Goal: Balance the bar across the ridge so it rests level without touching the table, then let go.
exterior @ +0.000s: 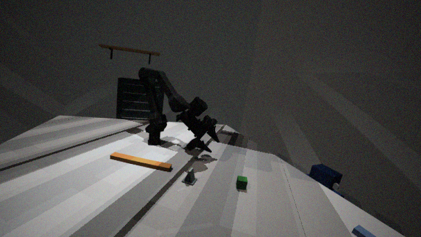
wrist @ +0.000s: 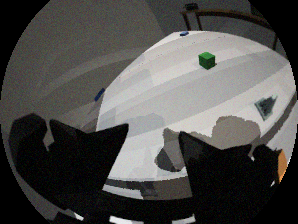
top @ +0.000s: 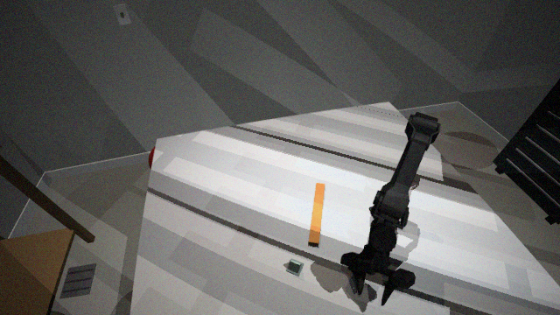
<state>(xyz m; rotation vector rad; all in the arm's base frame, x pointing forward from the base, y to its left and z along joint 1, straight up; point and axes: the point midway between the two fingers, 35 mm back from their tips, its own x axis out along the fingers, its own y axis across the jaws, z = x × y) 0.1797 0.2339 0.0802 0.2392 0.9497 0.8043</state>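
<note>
Now: the orange wooden bar 320 mm to the right of my gripper tip, 50 mm below it and 30 mm ahead of it. From my gripper tip the other things lie so: green cube (220 mm ahead, 40 mm below, 20 mm to the left).
</note>
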